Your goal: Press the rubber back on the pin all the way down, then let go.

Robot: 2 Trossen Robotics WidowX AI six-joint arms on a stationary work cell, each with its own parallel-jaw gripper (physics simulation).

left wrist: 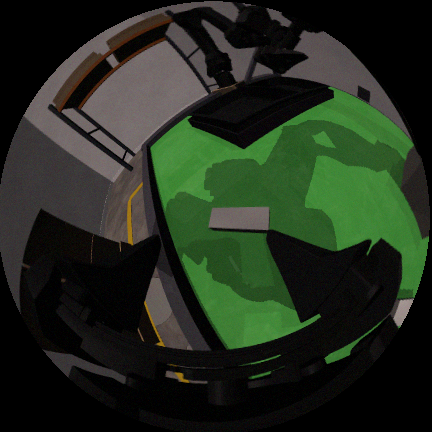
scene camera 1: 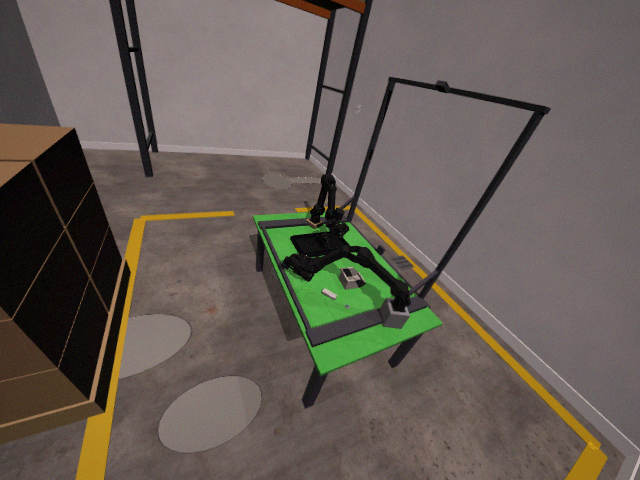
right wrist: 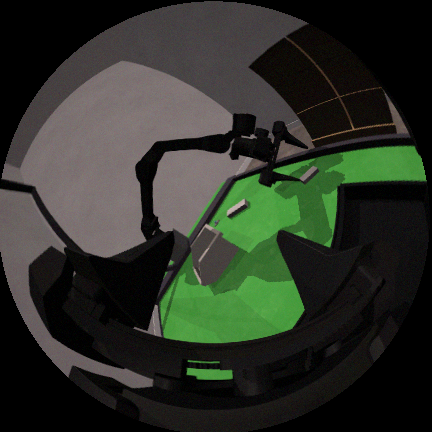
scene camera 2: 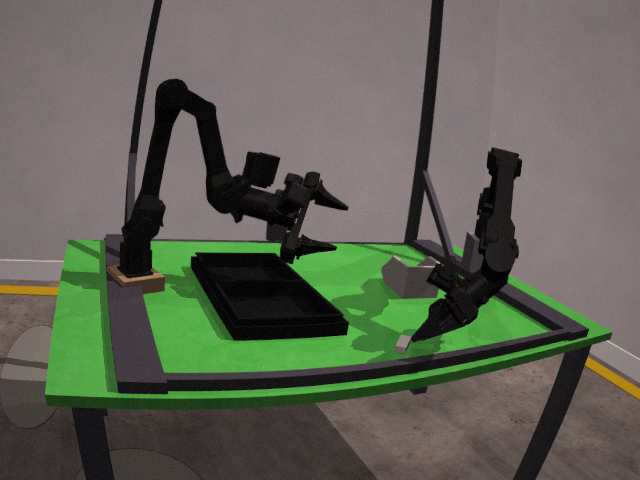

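Seen in the pictures: left gripper, fingertip midpoint: (left wrist: 213, 237) (right wrist: 304, 163) (scene camera 2: 415, 339); right gripper, fingertip midpoint: (scene camera 1: 334, 241) (right wrist: 227, 236) (scene camera 2: 342, 228); left arm's base, link origin: (scene camera 1: 397, 306); right arm's base, link origin: (left wrist: 227, 85) (scene camera 1: 314, 220) (scene camera 2: 134, 271).
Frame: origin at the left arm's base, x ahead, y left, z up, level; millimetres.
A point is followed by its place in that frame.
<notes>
A small pale block (scene camera 2: 402, 343) @(x 285, y 526, z -97 mm) (left wrist: 239, 218) @(x 280, y 513, z -97 mm) (right wrist: 309, 174) @(x 289, y 511, z -97 mm) lies flat near the table edge. Another pale block (scene camera 1: 328, 293) @(x 110, y 330, z -91 mm) (right wrist: 237, 208) @(x 131, y 326, z -93 mm) lies farther along, near a tiny grey piece (scene camera 1: 346, 306) @(x 49, y 231, z -105 mm) (right wrist: 217, 221) @(x 50, y 232, z -108 mm). I cannot tell which of these is the rubber or the pin. My left gripper (left wrist: 213, 237) @(x 264, y 533, z -84 mm) (right wrist: 304, 163) @(x 264, y 533, z -84 mm) is open, low beside the first block; in the left wrist view one fingertip appears at the block's corner, and contact is unclear. Its fingers hide this block in scene camera 1. My right gripper (scene camera 2: 341, 227) @(x 411, y 313, z 43 mm) (right wrist: 227, 236) @(x 411, y 313, z 43 mm) is open and empty, raised above the table.
A black two-compartment tray (scene camera 2: 289, 330) @(x 483, y 537, z -91 mm) (left wrist: 220, 131) @(x 425, y 509, z -90 mm) lies by my right arm. A grey open bin (scene camera 1: 352, 279) @(x 259, y 173, z -105 mm) (scene camera 2: 410, 281) @(x 245, y 255, z -67 mm) (right wrist: 220, 260) @(x 273, y 212, z -81 mm) stands behind the blocks in scene camera 2. A dark raised rail (scene camera 2: 289, 377) @(x 469, y 710, z -89 mm) runs along the green table's edge.
</notes>
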